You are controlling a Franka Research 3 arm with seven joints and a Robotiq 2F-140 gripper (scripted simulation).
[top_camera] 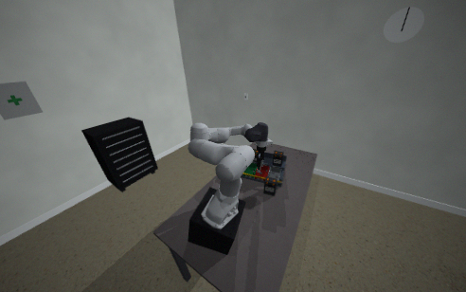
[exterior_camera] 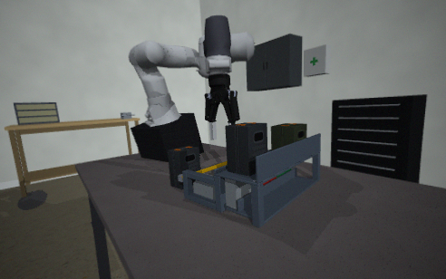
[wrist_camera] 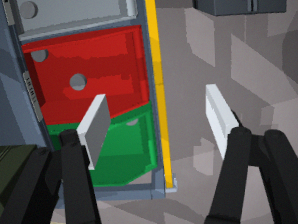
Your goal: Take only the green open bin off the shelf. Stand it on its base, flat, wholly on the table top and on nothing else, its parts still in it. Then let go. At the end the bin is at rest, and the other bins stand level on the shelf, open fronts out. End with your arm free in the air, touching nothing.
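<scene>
My hand is 110 mm above the yellow strip. From my hand the other things lie so: red bin (100 mm ahead, 10 mm to the left, 130 mm below); grey bin (120 mm ahead, 100 mm to the right, 130 mm below); green open bin (90 mm ahead, 120 mm to the left, 130 mm below).
</scene>
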